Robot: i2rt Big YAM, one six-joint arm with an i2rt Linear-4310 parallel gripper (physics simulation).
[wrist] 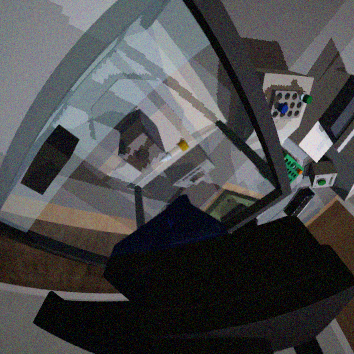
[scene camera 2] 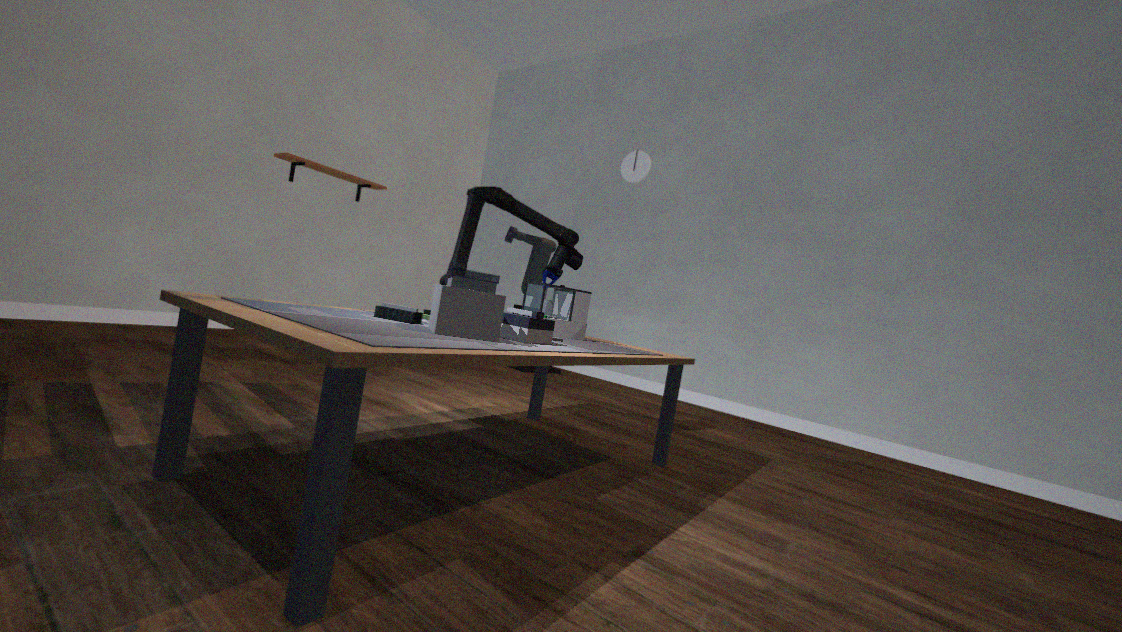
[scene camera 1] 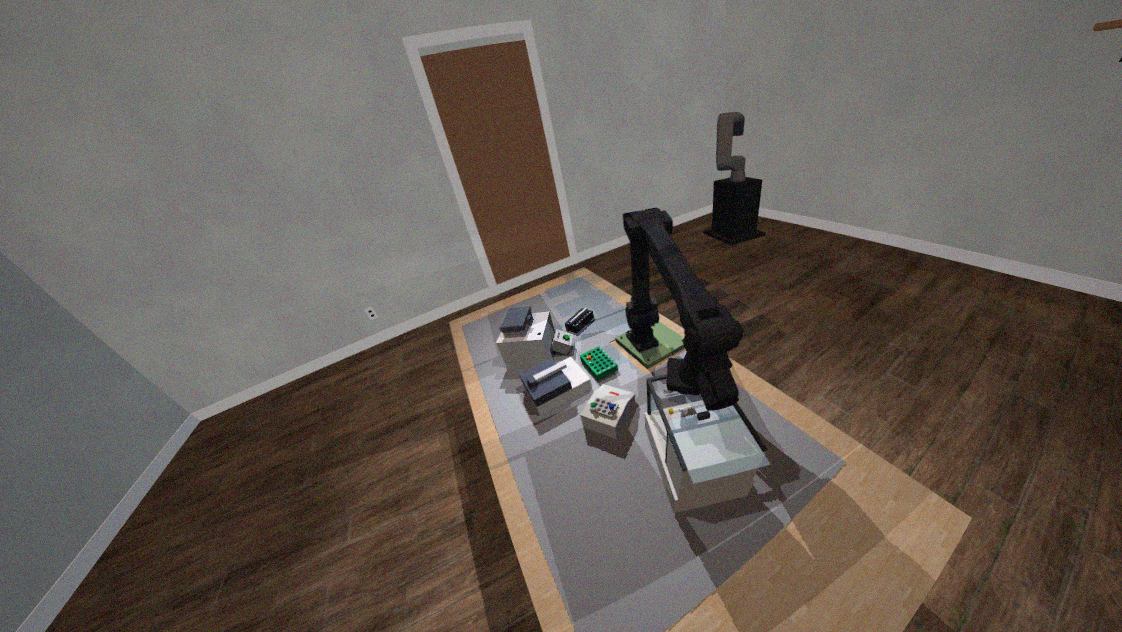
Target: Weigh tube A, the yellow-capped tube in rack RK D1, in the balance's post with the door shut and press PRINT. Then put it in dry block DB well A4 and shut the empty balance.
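Places are measured from the arm's base along level axes (x ahead, y left, z up), in centimetres.
Pixels of known places: gripper, fingertip midpoint: [wrist: 184,200] [scene camera 1: 682,391]; arm's base at its link origin: [scene camera 1: 641,339].
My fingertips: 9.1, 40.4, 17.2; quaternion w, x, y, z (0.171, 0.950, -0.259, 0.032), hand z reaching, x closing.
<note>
Ahead of a thing's pixels: the offset from my fingertips to its top centre, as dx, dy, dz. "*": to the spot under its first point.
The yellow-capped tube @(-0.9, -2.5, -10.0) [wrist: 174,150] [scene camera 1: 673,410] shows through the glass of the balance [scene camera 1: 718,455] [scene camera 2: 577,302]. It seems to lie on its side beside the dark post @(* +0.3, +4.1, -4.1) [wrist: 140,147], not upright in it. My gripper [wrist: 184,200] [scene camera 1: 700,393] [scene camera 2: 551,275] is shut and holds nothing. It hovers over the balance's top edge, above the dark frame bar @(* +7.5, +3.8, +2.0) [wrist: 246,105]. A black handle block @(* +1.6, +9.4, +3.4) [wrist: 49,158] sits on a glass pane. The dry block @(+14.7, -14.9, -11.9) [scene camera 1: 608,408] [wrist: 288,105] is a white box with dark wells and holds a blue-capped tube @(+14.9, -11.1, -10.2) [wrist: 282,108].
A green rack [scene camera 1: 599,361] [wrist: 292,168] stands behind the dry block. Grey instrument boxes @(* +28.5, -28.4, -10.9) [scene camera 1: 552,381] and a small box with a green button @(* +19.3, -47.3, -13.2) [wrist: 321,173] stand further left. The arm's base sits on a green plate [scene camera 1: 651,345].
</note>
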